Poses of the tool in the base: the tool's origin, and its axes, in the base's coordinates. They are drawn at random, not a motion.
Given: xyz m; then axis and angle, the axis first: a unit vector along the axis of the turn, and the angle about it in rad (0 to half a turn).
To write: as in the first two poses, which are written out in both.
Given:
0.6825 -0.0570 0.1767 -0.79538 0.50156 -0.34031 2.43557
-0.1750 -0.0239 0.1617 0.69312 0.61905 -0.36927 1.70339
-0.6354 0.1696 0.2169 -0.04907 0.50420 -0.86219 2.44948
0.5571 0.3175 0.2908 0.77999 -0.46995 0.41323 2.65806
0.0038 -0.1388 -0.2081 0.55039 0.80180 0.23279 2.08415
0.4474 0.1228 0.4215 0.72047 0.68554 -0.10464 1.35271
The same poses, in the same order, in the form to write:
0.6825 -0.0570 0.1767 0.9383 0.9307 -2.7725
-0.1750 -0.0239 0.1617 -1.1206 0.3298 1.5473
-0.6354 0.1696 0.2169 -2.5572 0.4079 0.9341
0.5571 0.3175 0.2908 1.2828 0.3998 2.2289
0.0038 -0.1388 -0.2081 -1.6571 1.0962 2.6858
0.4474 0.1228 0.4215 -0.6656 0.6563 1.2829

